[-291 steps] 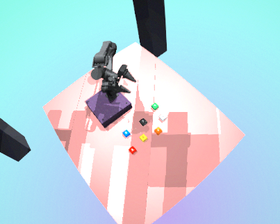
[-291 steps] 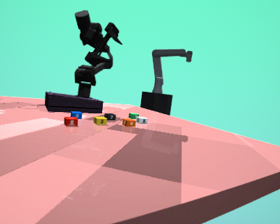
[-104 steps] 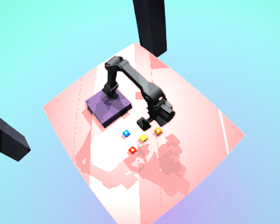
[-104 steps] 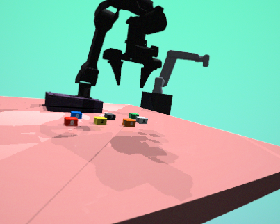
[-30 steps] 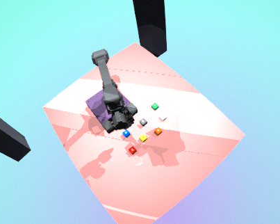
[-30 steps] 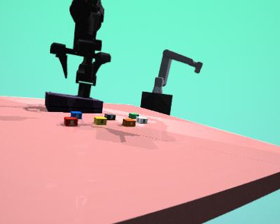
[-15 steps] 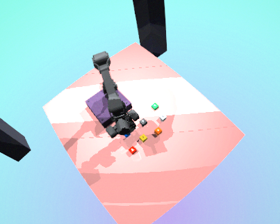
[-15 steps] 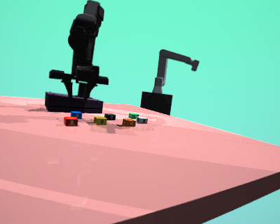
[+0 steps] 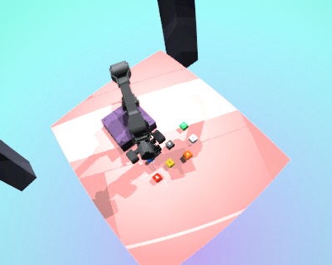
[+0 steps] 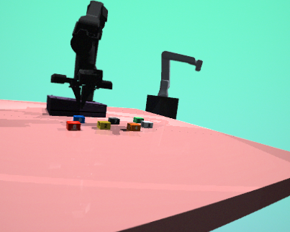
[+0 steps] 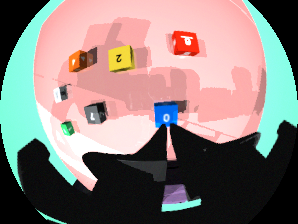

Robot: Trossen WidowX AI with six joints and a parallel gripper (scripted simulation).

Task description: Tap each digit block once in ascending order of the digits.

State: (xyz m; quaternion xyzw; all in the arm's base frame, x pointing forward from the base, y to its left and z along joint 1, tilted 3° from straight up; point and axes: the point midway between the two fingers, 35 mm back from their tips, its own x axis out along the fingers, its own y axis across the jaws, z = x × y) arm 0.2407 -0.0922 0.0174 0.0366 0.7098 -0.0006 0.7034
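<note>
Now: the blue block 30 mm below my gripper tip. Round my gripper tip: yellow block (90 mm ahead, 50 mm to the left, 30 mm below); dark grey block (120 mm to the left, 30 mm below, 20 mm ahead); red block (100 mm ahead, 40 mm to the right, 30 mm below).
</note>
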